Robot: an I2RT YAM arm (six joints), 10 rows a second.
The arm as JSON. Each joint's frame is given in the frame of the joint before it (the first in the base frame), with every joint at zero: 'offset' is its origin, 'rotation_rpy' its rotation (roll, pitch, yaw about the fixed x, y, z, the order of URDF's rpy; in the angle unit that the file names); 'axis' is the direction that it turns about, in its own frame. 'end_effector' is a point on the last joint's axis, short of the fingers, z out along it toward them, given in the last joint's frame.
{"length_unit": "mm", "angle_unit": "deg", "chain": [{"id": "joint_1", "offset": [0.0, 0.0, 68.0], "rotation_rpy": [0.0, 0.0, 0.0], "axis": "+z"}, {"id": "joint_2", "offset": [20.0, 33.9, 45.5], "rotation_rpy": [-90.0, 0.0, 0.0], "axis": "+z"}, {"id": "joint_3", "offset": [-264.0, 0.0, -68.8], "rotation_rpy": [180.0, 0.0, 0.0], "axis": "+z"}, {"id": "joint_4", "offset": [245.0, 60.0, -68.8], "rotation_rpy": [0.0, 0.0, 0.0], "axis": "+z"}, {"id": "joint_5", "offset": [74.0, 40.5, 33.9], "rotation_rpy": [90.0, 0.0, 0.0], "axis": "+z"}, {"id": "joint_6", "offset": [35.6, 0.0, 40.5], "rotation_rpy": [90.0, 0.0, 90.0], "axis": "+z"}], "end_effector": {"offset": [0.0, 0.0, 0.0], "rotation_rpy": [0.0, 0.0, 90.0]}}
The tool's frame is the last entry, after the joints.
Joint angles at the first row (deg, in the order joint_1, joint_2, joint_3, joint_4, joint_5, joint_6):
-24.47 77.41 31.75 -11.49 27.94 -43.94
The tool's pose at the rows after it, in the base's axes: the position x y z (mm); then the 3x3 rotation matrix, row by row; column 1 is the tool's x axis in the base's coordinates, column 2 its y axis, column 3 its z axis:
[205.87 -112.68 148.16], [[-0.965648 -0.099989 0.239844], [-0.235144 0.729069 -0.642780], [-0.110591 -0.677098 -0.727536]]
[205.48 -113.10 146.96], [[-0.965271 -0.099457 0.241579], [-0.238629 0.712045 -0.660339], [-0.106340 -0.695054 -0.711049]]
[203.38 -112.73 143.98], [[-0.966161 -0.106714 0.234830], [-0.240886 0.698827 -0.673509], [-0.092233 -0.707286 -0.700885]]
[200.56 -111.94 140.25], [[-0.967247 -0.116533 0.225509], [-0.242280 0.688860 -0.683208], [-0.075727 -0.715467 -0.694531]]
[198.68 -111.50 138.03], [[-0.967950 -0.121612 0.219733], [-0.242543 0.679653 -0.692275], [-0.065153 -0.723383 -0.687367]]
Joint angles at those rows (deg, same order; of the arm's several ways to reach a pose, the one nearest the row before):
-24.47 77.56 31.27 -10.04 29.06 -44.62
-24.47 77.56 30.57 -8.25 30.06 -45.47
-24.47 77.56 29.58 -6.92 31.05 -46.31
-24.47 77.56 28.49 -5.82 31.90 -47.03
-24.47 77.52 27.73 -4.91 32.62 -47.57

